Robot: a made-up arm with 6 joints.
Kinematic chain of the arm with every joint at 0, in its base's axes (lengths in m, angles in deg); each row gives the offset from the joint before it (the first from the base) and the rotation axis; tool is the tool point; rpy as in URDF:
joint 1: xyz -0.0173 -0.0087 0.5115 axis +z
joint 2: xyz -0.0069 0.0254 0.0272 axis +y
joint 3: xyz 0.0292 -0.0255 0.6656 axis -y
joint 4: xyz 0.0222 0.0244 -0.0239 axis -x
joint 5: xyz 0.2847 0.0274 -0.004 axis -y
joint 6: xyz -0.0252 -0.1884 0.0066 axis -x
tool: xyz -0.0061 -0.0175 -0.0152 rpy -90 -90 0
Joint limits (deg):
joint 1: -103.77..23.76
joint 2: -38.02..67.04
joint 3: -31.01..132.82
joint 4: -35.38..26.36
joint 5: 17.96..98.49
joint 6: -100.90..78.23
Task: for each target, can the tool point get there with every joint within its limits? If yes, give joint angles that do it. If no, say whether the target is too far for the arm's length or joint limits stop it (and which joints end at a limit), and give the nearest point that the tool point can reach.
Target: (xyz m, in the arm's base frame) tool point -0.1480 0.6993 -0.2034
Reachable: no: joint limits stop it (at a limit: joint 1, joint 2, joint 4, joint 5) | nearest point 0.4435 0.1116 0.4540 | short by 1.062 m
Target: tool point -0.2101 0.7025 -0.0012
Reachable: no: joint limits stop it (at a limit: joint 1, joint 2, joint 3, joint 4, joint 5) | nearest point 0.4144 0.1018 0.4739 | short by 0.988 m
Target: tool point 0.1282 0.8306 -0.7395
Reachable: no: too far | nearest point 0.5491 0.1523 0.4186 | short by 1.407 m
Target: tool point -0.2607 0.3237 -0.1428
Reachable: no: joint limits stop it (at a limit: joint 1, joint 2, joint 3, joint 4, joint 5) | nearest point 0.4122 0.0892 0.4671 | short by 0.938 m
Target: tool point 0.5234 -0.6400 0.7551
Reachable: yes | joints -38.18 54.66 28.21 14.04 77.47 26.46
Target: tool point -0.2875 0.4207 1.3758
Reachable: yes | joints -75.03 -27.05 111.73 6.91 59.71 -23.34
